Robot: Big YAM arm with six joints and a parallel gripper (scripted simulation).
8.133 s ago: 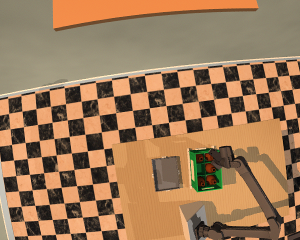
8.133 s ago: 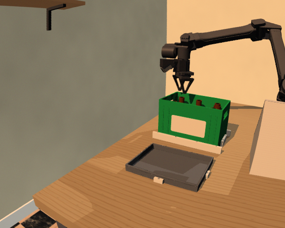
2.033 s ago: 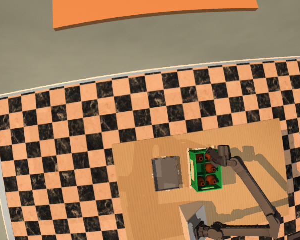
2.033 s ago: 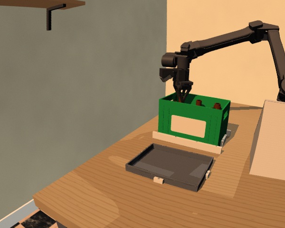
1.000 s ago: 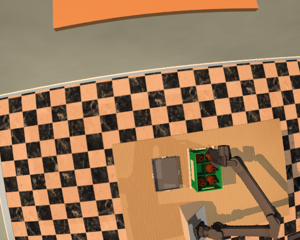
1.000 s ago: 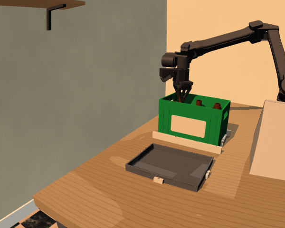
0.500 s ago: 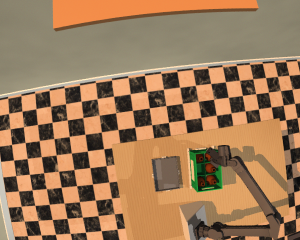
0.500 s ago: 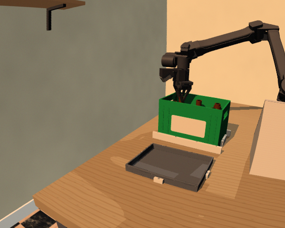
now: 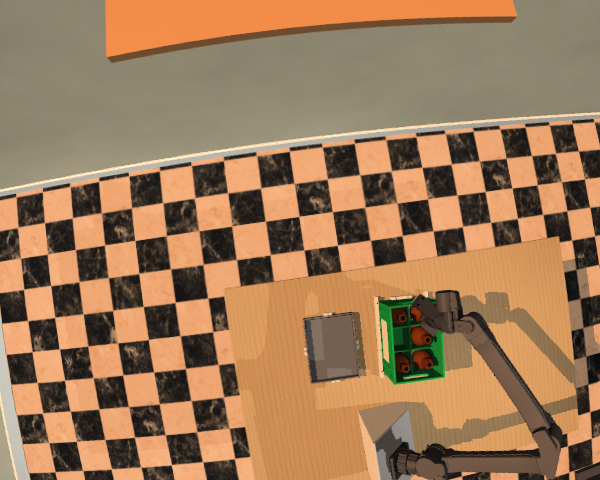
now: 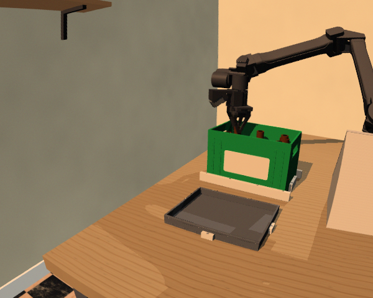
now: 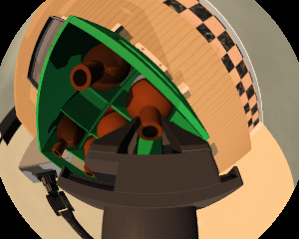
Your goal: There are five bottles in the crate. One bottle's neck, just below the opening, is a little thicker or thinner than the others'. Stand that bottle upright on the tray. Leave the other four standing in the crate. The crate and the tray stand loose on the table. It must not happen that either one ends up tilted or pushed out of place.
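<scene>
The green crate is 90 mm behind my hand, 70 mm below it and 50 mm to the left of it. Round my hand: dark grey tray: 340 mm to the left, 140 mm below, 80 mm behind.
</scene>
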